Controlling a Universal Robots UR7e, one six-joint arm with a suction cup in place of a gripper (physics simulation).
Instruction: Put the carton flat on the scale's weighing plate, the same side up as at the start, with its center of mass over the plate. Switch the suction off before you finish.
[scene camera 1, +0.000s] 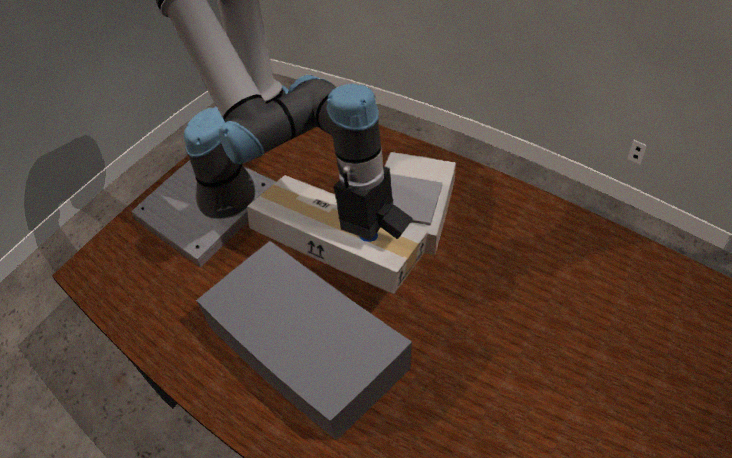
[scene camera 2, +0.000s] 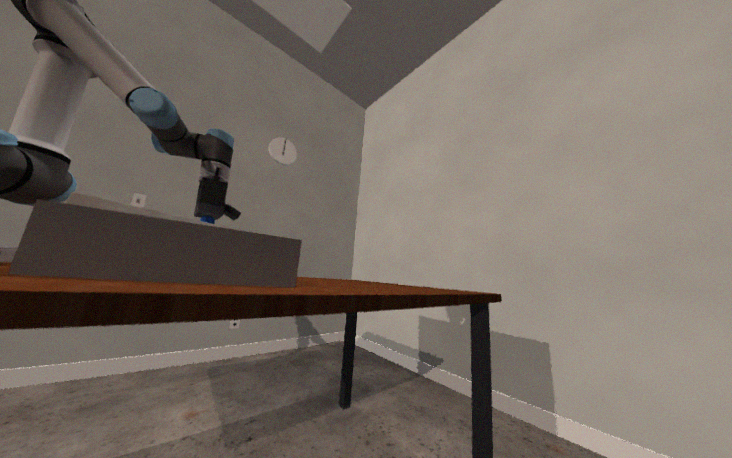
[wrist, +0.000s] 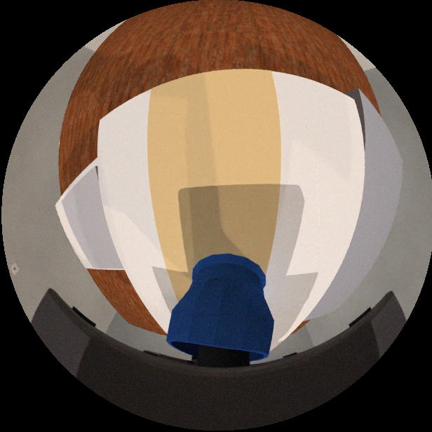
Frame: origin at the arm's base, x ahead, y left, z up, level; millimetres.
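Seen in the pictures: arm's base, origin of its link: (scene camera 1: 225, 195).
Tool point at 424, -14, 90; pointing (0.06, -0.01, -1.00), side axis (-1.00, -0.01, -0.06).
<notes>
Offsets run from my tool point to a thing's middle, as dx, dy, dz. Level surfaces: height alone.
The white carton @(-81, -2, -15) (scene camera 1: 329, 243) (wrist: 320, 150), with tan tape and a label on top, hangs roughly level above the table, its side arrows pointing up. Part of it shows behind the grey block in scene camera 2 (scene camera 2: 102, 204). My suction cup (scene camera 1: 368, 237) (scene camera 2: 207, 220) (wrist: 228, 265) is on its top, near the right end in scene camera 1, and holds it. The white scale @(-28, +216, -84) (scene camera 1: 421, 165) stands behind the carton's right end in that view; its grey weighing plate @(-17, +177, -49) (scene camera 1: 418, 197) (wrist: 85, 220) is partly hidden by the gripper and carton. The carton's underside is hidden.
A large grey block @(-23, -213, -74) (scene camera 1: 307, 329) (scene camera 2: 161, 248) (wrist: 382, 200) stands on the wooden table @(dz -123) (scene camera 1: 539, 324) in front of the carton. The arm's grey base plate (scene camera 1: 167, 207) lies at the left, close to the carton's left end in scene camera 1. Walls stand behind the table.
</notes>
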